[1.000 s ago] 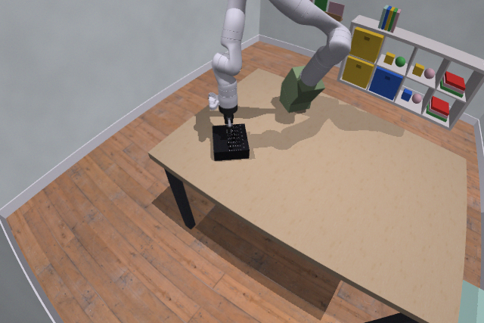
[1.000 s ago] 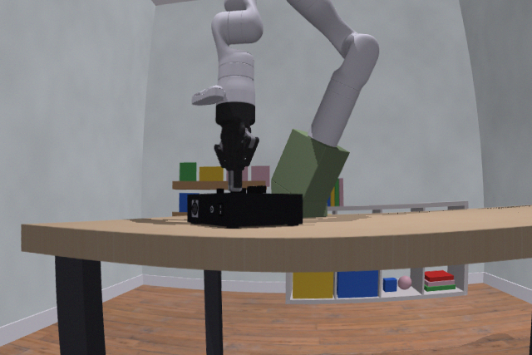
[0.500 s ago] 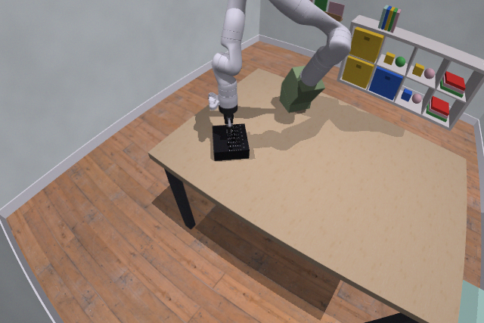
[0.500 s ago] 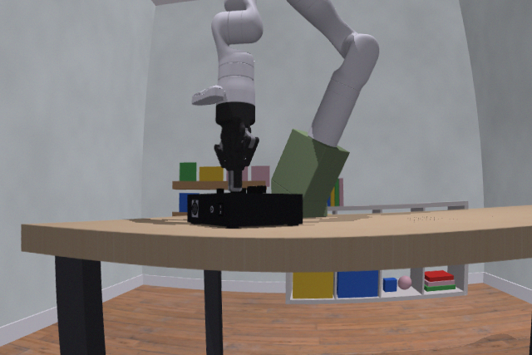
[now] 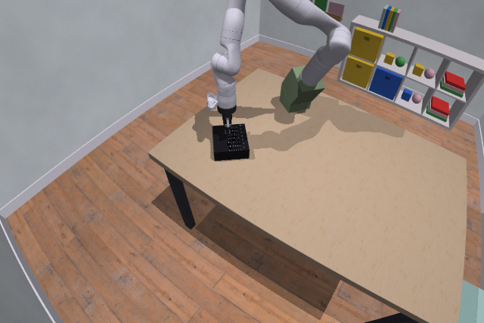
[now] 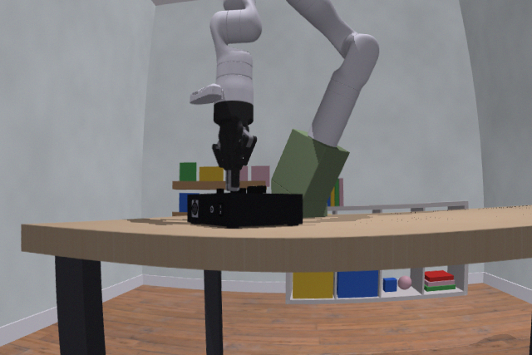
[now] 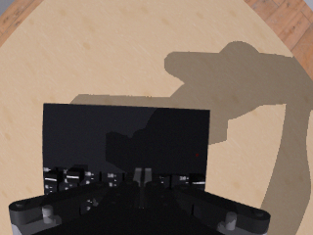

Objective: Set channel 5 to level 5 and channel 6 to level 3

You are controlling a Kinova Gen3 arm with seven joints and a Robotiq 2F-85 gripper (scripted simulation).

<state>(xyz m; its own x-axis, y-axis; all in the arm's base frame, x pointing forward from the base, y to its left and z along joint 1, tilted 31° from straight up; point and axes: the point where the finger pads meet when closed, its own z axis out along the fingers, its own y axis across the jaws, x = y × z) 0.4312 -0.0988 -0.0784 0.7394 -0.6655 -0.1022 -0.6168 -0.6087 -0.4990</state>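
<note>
Now: the channel 5 fader 2 cm behind my hand, 1 cm to the left of it and 2 cm below it. The rest, counted from my hand: channel 6 fader (3 cm behind, 1 cm to the right, 2 cm below).
</note>
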